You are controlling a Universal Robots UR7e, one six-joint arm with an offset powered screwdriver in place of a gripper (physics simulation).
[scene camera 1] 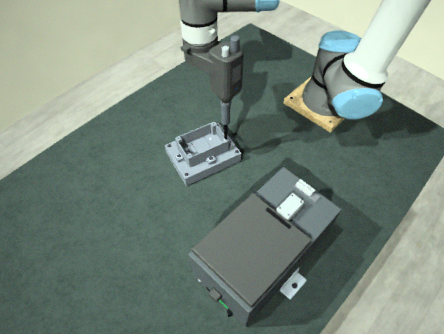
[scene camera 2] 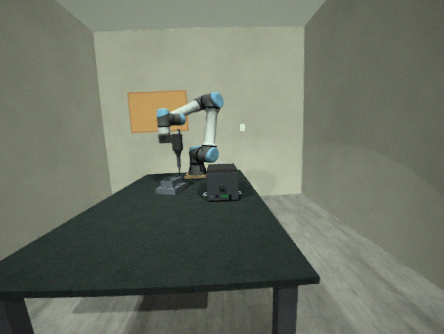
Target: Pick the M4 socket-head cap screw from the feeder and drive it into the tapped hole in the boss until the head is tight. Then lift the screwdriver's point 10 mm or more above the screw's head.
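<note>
The screwdriver (scene camera 1: 226,136) (scene camera 2: 179,172) points straight down. In scene camera 1 its thin dark tip is at the right-hand corner of the grey housing (scene camera 1: 212,169) (scene camera 2: 170,190), at or just above the corner boss there. A gap or contact between them cannot be made out. The tapped hole and the M4 screw are too small or hidden to tell, so whether a screw is on the tip or in the boss does not show. The screw feeder (scene camera 1: 252,247) (scene camera 2: 222,184) stands apart from the housing, with a small white plate (scene camera 1: 290,206) on its lower grey end.
The arm's base stands on a wooden plate (scene camera 1: 331,123) (scene camera 2: 194,176) behind the feeder. A metal bracket (scene camera 1: 293,284) juts from the feeder's side. The housing's raised walls surround an open pocket beside the tip. All stand on the dark green table top (scene camera 1: 100,225) (scene camera 2: 165,240).
</note>
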